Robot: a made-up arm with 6 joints.
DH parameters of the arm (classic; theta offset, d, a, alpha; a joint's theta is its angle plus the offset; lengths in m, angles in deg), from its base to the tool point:
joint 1: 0 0.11 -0.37 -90
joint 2: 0 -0.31 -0.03 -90
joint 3: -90 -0.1 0.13 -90
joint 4: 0 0.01 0.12 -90
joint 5: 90 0.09 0.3 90
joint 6: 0 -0.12 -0.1 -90
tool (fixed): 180 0.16 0 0
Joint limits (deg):
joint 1: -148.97..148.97
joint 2: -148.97..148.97
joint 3: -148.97..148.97
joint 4: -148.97..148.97
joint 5: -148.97..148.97
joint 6: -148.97..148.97
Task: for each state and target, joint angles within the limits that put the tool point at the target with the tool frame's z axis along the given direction. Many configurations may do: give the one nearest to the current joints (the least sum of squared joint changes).
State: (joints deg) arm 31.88 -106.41 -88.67 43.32 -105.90 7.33
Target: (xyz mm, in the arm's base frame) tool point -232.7 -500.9 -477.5 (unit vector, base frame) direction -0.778 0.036 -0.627
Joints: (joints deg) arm 8.61 -148.97 -112.98 22.65 -115.57 -1.41
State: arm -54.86 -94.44 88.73 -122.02 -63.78 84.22
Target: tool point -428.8 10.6 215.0 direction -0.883 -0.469 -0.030
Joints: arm -26.60 -107.68 110.05 -116.71 -43.95 83.05
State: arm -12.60 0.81 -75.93 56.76 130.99 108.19
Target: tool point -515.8 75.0 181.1 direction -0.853 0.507 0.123
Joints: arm -22.50 -14.41 -72.34 17.65 98.30 86.14
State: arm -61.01 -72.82 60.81 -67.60 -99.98 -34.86
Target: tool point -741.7 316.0 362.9 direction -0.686 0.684 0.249
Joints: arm -19.35 -119.20 75.03 -18.59 -64.02 -32.82
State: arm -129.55 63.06 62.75 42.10 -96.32 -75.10
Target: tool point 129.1 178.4 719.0 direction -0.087 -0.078 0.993
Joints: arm -148.97 15.27 52.83 56.45 -81.91 -50.55
